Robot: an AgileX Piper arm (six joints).
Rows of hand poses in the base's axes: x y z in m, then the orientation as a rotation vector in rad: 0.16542, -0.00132, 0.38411, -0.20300, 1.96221, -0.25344; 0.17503, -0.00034, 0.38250, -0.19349, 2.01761, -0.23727; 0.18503, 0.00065, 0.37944, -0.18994, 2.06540, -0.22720; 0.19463, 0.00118, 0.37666, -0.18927, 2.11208, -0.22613; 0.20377, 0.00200, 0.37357, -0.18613, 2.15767, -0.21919; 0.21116, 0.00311, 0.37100, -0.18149, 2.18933, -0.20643; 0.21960, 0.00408, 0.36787, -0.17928, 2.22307, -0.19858; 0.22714, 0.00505, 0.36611, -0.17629, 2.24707, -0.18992; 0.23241, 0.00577, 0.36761, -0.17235, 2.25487, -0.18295; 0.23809, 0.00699, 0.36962, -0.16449, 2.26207, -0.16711; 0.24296, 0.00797, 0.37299, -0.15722, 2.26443, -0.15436; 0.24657, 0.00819, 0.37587, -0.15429, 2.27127, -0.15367; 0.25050, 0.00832, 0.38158, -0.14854, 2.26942, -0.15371; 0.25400, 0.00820, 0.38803, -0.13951, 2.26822, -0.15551; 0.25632, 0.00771, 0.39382, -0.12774, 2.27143, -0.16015; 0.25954, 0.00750, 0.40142, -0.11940, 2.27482, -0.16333; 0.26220, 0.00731, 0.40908, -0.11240, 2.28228, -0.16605; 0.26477, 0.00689, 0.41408, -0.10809, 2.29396, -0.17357; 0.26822, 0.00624, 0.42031, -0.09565, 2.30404, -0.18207; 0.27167, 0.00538, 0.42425, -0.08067, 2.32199, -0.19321; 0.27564, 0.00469, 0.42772, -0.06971, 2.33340, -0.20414; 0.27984, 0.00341, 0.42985, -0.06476, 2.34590, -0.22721
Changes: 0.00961, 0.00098, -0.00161, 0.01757, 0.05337, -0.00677; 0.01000, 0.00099, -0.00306, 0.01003, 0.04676, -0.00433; 0.00960, 0.00053, -0.00278, 0.00218, 0.04605, -0.00598; 0.00914, 0.00082, -0.00309, 0.00720, 0.04468, -0.00521; 0.00739, 0.00111, -0.00257, 0.01150, 0.03076, -0.00232; 0.00844, 0.00097, -0.00313, 0.00695, 0.03316, -0.00267; 0.00754, 0.00097, -0.00176, 0.00757, 0.02345, -0.00182; 0.00527, 0.00072, 0.00150, 0.00647, 0.00731, -0.00128; 0.00568, 0.00122, 0.00201, 0.01419, 0.00637, -0.00099; 0.00487, 0.00098, 0.00337, 0.01170, 0.00169, -0.00113; 0.00361, 0.00022, 0.00288, 0.00151, 0.00652, -0.00252; 0.00393, 0.00013, 0.00571, 0.00189, -0.00237, -0.00397; 0.00350, -0.00012, 0.00645, 0.00172, -0.00202, -0.00698; 0.00232, -0.00049, 0.00579, 0.00063, 0.00216, -0.01030; 0.00322, -0.00021, 0.00760, 0.00053, 0.00267, -0.00735; 0.00266, -0.00019, 0.00766, 0.00049, 0.00685, -0.00657; 0.00257, -0.00042, 0.00500, -0.00379, 0.01136, -0.00656; 0.00345, -0.00065, 0.00623, -0.00189, 0.00913, -0.01256; 0.00345, -0.00086, 0.00394, -0.00275, 0.01689, -0.01582; 0.00397, -0.00069, 0.00347, -0.00407, 0.01081, -0.01225; 0.00420, -0.00128, 0.00213, -0.01460, 0.01298, -0.01173
